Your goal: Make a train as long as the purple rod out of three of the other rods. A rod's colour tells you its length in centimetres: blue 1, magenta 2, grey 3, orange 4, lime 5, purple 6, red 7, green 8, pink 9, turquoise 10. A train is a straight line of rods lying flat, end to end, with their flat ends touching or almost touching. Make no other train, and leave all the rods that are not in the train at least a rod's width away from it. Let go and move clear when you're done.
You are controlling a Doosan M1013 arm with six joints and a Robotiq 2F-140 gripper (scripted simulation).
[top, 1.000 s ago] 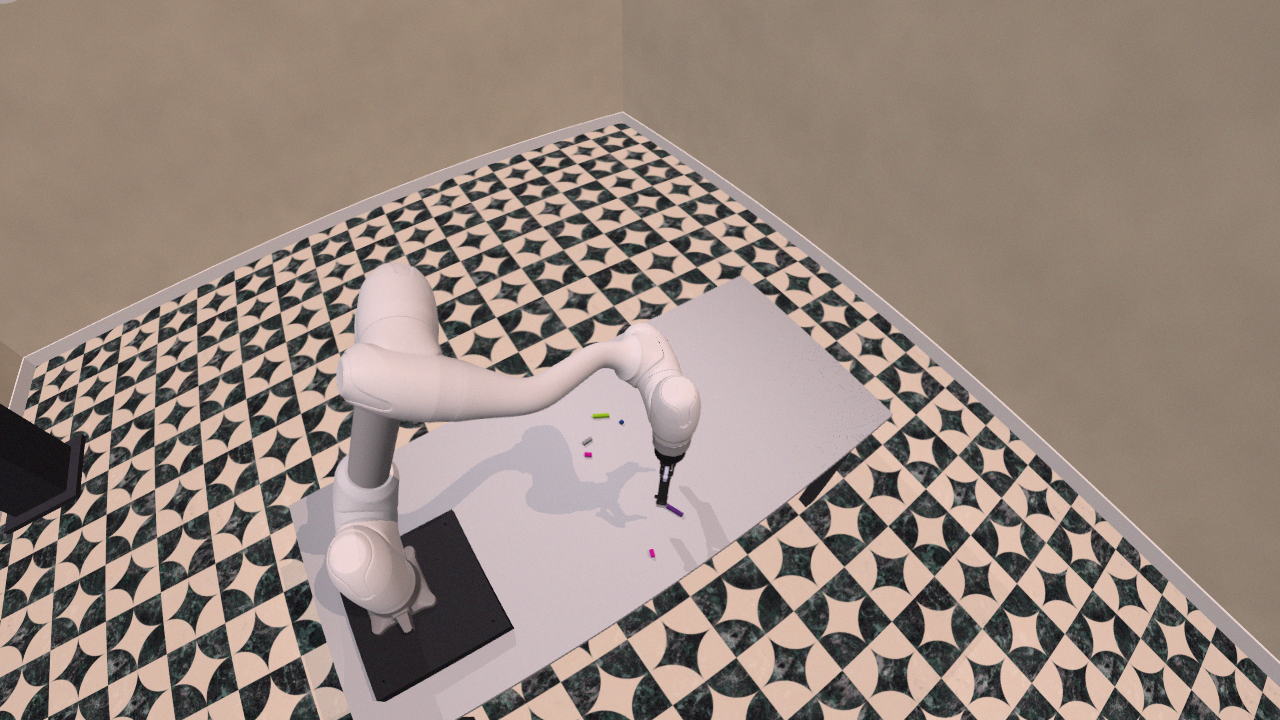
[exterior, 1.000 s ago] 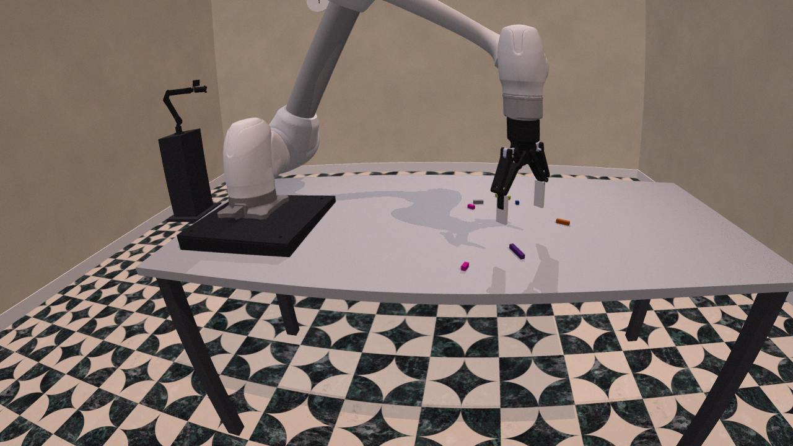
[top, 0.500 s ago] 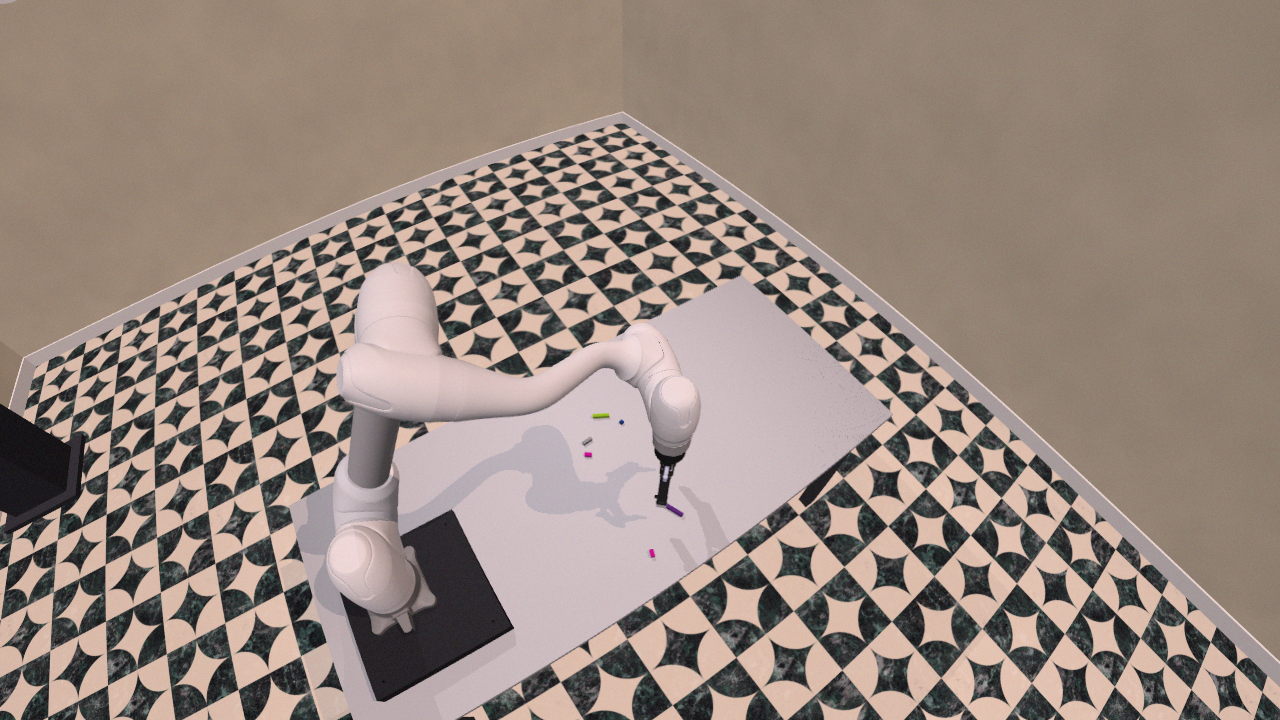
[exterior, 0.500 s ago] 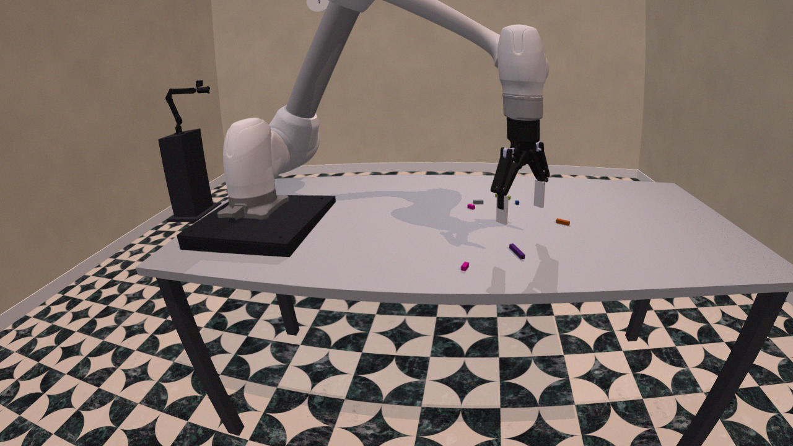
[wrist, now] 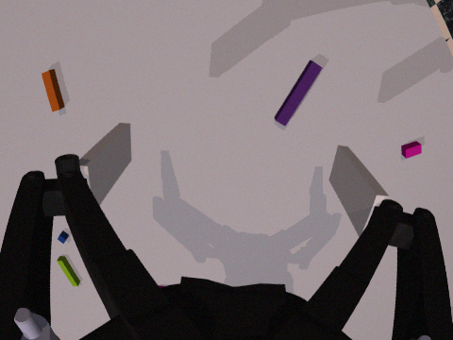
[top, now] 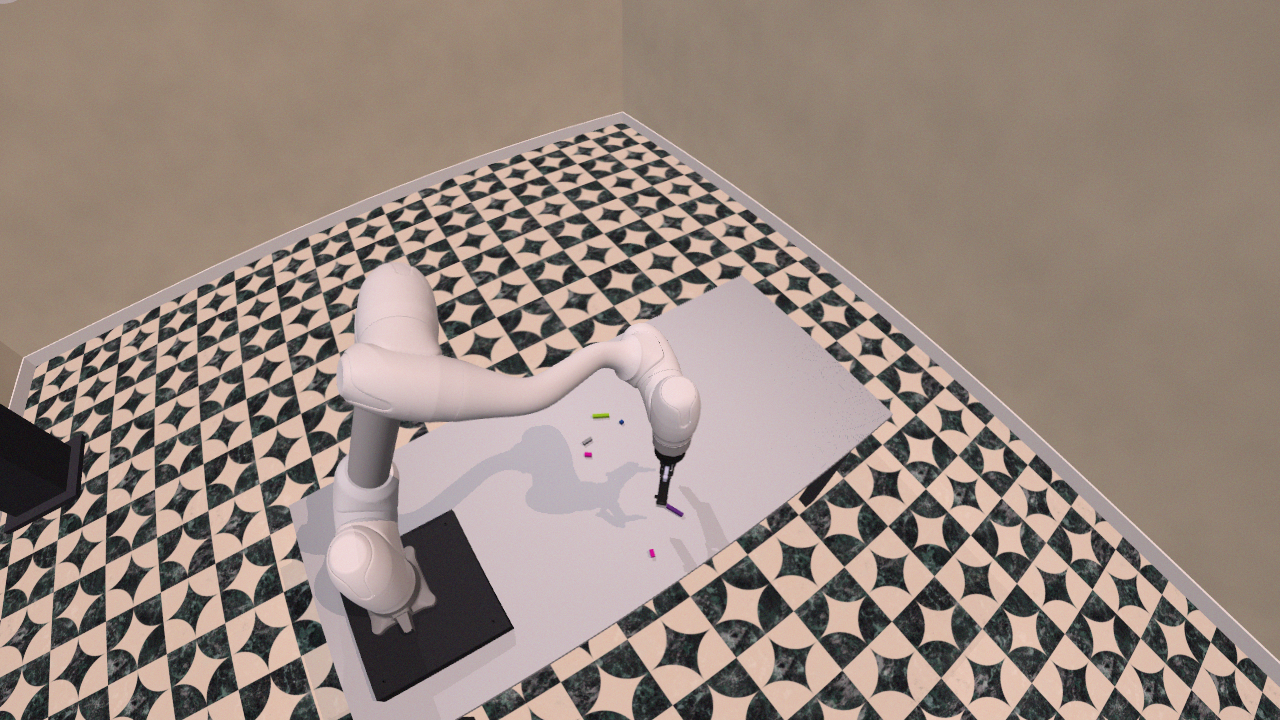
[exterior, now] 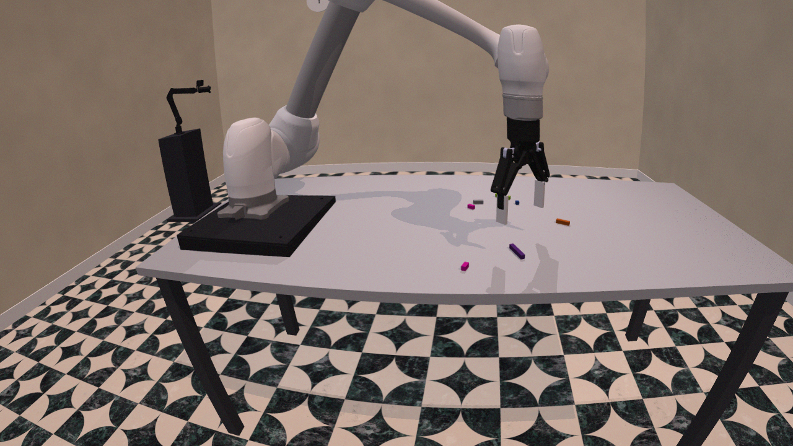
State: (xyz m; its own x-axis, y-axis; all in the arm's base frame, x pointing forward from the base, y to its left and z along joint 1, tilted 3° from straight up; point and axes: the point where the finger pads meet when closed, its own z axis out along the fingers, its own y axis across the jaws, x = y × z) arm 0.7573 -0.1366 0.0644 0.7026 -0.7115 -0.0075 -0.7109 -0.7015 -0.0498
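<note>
My gripper is now 3 cm short of the small blue rod, 25 cm to the right of it and 7 cm above it. From my hand the other things lie so: grey rod: 9 cm behind, 26 cm to the left, 7 cm below; then purple rod: 1 cm behind, 6 cm to the right, 7 cm below; then orange rod: 14 cm ahead, 11 cm to the left, 7 cm below.
</note>
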